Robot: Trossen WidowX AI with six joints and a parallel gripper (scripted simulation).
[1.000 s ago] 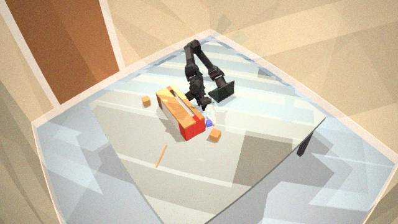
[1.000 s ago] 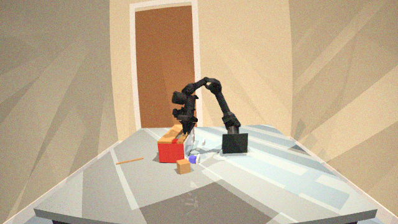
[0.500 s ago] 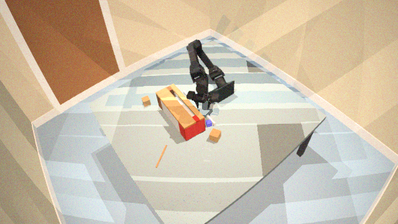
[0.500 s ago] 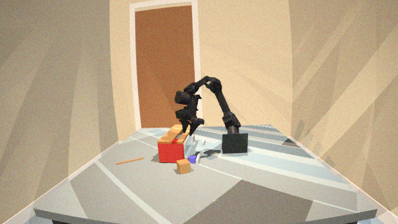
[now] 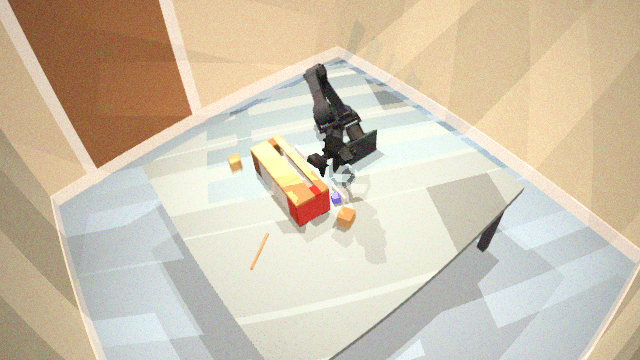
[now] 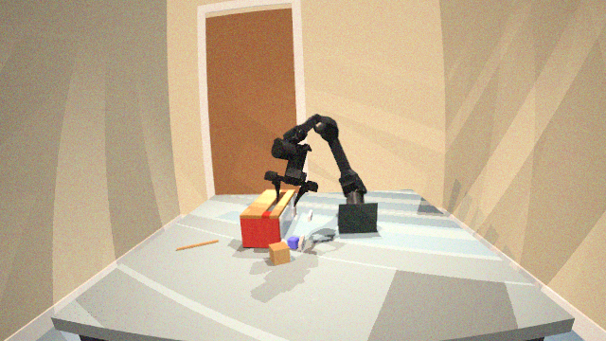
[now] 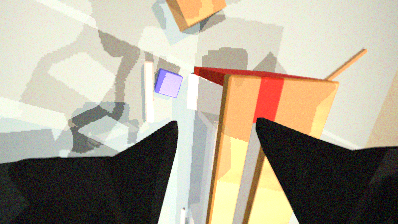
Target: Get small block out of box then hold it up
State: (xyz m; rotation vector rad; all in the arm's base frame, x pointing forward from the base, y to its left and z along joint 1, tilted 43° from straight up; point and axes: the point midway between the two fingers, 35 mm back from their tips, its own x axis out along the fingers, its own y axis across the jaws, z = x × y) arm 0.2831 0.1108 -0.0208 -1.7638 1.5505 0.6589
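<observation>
The block lies 20 mm behind my gripper tip, 10 mm to the left of it and 140 mm below it. Also, from my gripper tip: thin wooden stick 350 mm ahead, 30 mm to the right, 160 mm below; long box 20 mm ahead, 170 mm to the right, 100 mm below.
</observation>
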